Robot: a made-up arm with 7 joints. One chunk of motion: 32 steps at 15 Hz.
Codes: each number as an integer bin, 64 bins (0 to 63) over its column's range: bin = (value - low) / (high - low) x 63, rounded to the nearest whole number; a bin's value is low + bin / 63 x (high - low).
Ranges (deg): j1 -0.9..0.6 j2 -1.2..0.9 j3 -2..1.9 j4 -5.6..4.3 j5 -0.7..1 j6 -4.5..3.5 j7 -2.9..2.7
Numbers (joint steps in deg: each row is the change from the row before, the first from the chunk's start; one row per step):
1: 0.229 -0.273 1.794 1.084 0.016 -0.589 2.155
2: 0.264 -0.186 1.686 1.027 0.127 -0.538 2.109
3: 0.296 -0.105 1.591 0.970 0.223 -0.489 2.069
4: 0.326 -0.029 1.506 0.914 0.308 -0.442 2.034
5: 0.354 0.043 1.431 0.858 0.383 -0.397 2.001
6: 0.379 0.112 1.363 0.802 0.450 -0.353 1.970
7: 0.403 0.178 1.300 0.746 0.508 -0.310 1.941
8: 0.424 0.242 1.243 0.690 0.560 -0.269 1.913
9: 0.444 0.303 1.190 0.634 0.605 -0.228 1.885
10: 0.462 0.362 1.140 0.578 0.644 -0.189 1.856
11: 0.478 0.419 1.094 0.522 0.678 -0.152 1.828
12: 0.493 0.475 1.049 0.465 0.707 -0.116 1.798
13: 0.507 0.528 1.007 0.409 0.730 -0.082 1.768
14: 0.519 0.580 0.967 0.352 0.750 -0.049 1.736
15: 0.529 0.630 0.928 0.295 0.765 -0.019 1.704
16: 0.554 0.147 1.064 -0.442 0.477 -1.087 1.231
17: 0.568 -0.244 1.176 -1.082 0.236 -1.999 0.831
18: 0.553 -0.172 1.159 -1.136 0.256 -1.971 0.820
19: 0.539 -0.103 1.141 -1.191 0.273 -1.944 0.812
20: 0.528 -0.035 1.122 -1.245 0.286 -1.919 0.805
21: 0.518 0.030 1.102 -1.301 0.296 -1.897 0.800
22: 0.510 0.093 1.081 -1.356 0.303 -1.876 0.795
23: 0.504 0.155 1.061 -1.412 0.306 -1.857 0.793
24: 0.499 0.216 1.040 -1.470 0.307 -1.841 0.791
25: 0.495 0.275 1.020 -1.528 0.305 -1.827 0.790
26: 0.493 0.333 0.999 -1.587 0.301 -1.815 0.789
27: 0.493 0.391 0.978 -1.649 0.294 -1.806 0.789
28: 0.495 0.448 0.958 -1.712 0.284 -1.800 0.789
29: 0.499 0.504 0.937 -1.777 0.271 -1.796 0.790
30: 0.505 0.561 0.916 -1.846 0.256 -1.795 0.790
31: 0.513 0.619 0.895 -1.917 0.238 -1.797 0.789
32: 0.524 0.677 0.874 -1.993 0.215 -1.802 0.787
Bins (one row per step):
1: 47 28 61 43 27 31 57
2: 49 30 60 42 31 31 56
3: 50 33 58 42 34 32 56
4: 51 35 57 41 37 32 56
5: 53 37 55 41 40 32 55
6: 54 39 54 41 43 33 55
7: 55 41 53 40 45 33 54
8: 56 43 52 40 47 33 54
9: 56 45 52 40 48 34 54
10: 57 47 51 39 50 34 54
11: 58 49 50 39 51 34 53
12: 59 50 49 39 52 35 53
13: 59 52 49 38 53 35 53
14: 60 53 48 38 54 35 52
15: 60 55 47 38 54 35 52
16: 61 40 49 33 44 27 46
17: 62 29 51 29 35 20 42
18: 61 31 51 28 35 20 42
19: 60 33 51 28 36 20 42
20: 60 35 50 28 37 20 42
21: 60 37 50 27 37 20 42
22: 59 39 50 27 37 21 42
23: 59 41 49 27 37 21 42
24: 59 42 49 26 37 21 42
25: 59 44 49 26 37 21 42
26: 59 46 48 26 37 21 42
27: 59 48 48 25 37 21 42
28: 59 49 48 25 36 21 42
29: 59 51 47 24 36 21 42
30: 59 53 47 24 35 21 42
31: 59 55 47 23 35 21 42
32: 60 56 46 23 34 21 41

